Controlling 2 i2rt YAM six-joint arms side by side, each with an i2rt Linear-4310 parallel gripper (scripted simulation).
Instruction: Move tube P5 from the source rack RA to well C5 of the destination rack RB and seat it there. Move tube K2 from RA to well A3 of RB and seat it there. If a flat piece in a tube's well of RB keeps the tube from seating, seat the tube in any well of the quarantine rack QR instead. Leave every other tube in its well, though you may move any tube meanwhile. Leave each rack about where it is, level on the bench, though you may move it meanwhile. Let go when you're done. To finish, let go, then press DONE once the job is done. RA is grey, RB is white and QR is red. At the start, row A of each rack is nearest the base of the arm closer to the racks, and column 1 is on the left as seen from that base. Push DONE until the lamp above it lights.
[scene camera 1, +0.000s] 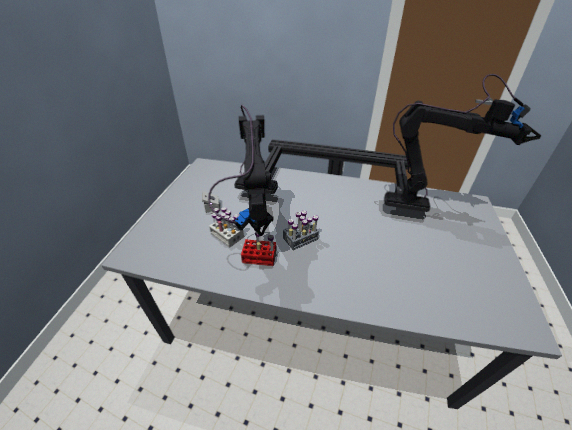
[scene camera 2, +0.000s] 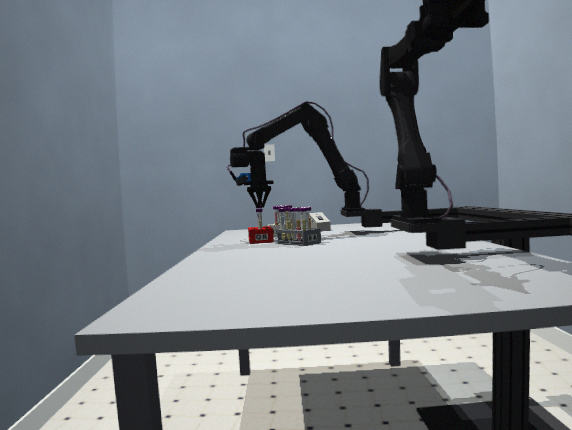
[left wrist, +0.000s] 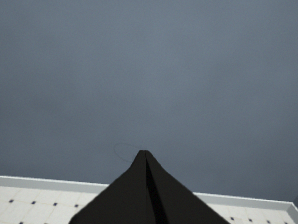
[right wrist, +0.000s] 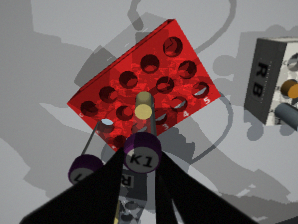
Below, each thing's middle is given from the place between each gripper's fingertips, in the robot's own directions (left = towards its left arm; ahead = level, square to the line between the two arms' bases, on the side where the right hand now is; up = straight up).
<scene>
My right gripper (scene camera 2: 260, 207) is now 110 mm above the red rack QR (right wrist: 145, 67) and 10 mm to the left of it.
I see my left gripper 1030 mm to the left of the red rack QR, 460 mm above it and 360 mm short of it.
</scene>
